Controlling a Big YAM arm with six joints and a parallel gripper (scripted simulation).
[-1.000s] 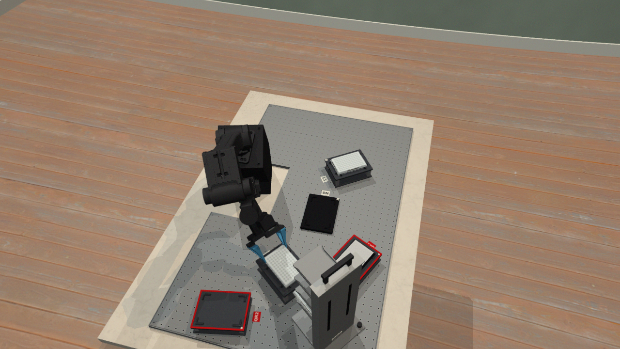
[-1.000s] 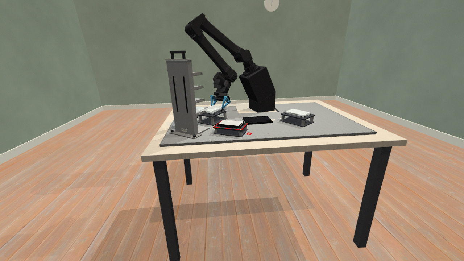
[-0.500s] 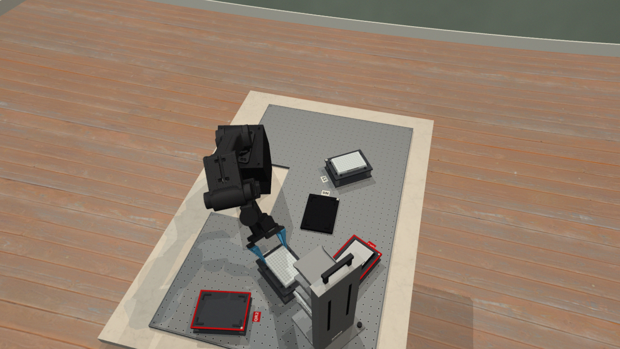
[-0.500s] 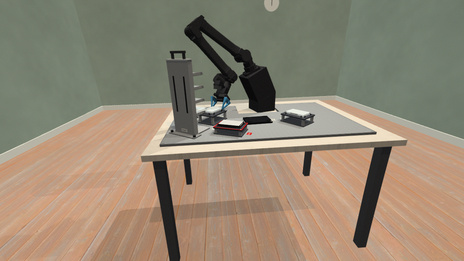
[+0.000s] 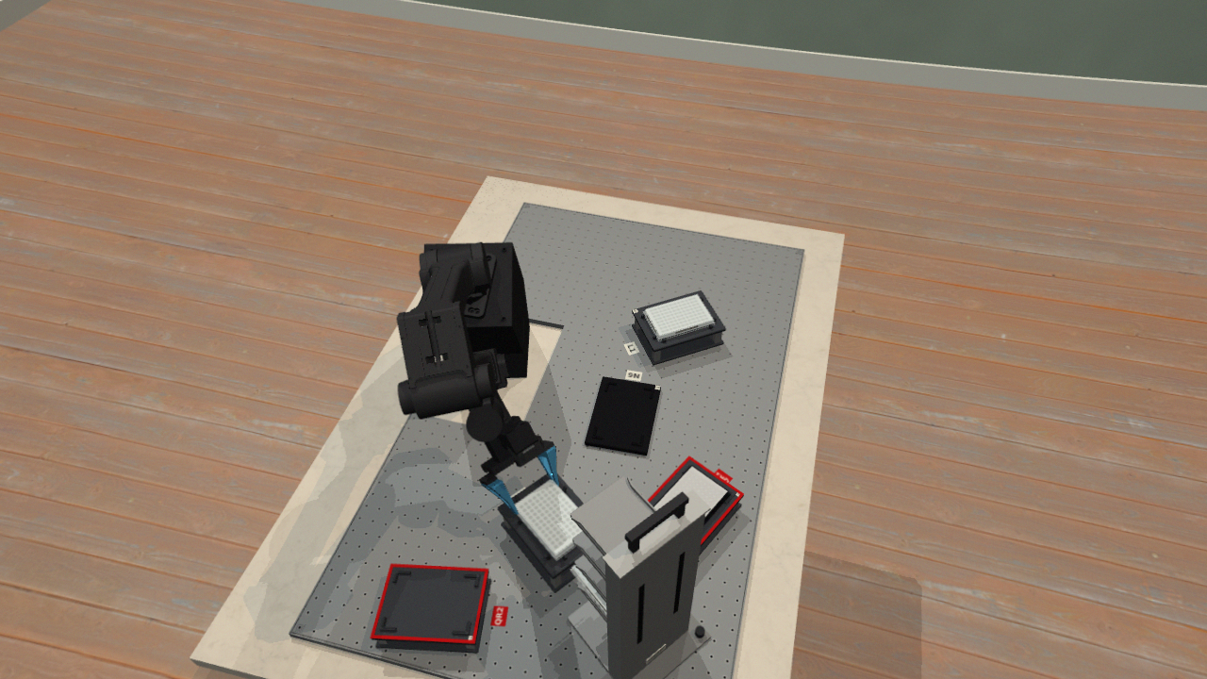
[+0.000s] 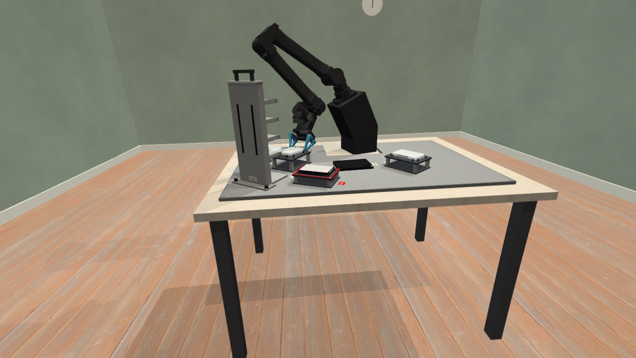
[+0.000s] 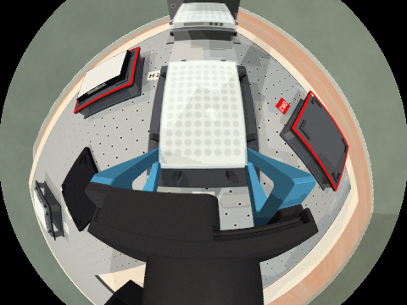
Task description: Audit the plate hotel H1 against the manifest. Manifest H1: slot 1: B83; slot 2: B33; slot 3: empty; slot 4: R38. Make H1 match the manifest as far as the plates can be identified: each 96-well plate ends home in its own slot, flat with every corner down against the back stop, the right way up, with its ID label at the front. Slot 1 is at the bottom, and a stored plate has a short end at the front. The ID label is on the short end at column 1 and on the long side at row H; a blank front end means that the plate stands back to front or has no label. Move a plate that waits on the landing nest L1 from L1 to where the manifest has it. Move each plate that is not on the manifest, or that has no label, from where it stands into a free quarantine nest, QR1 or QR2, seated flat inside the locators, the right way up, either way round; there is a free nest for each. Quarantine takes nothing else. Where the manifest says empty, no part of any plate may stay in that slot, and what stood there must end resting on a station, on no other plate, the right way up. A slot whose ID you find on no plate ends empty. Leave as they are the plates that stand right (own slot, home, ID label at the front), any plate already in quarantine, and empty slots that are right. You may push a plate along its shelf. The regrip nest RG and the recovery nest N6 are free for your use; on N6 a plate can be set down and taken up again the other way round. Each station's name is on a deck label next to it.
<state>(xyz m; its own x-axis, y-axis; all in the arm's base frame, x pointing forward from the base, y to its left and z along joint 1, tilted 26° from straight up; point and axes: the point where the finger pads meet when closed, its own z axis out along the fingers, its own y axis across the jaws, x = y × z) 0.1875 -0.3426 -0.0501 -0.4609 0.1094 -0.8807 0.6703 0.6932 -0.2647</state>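
Right now the regrip nest RG is 40 mm ahead of my hand, 40 mm to the right of it and 10 mm below it. Also, from my hand: red-edged quarantine nest QR1 (260 mm ahead, 40 mm to the left, 30 mm below); then H1 deck label (190 mm ahead, 40 mm to the right, 70 mm below); then red-edged quarantine nest QR2 (130 mm behind, 190 mm to the right, 30 mm below).
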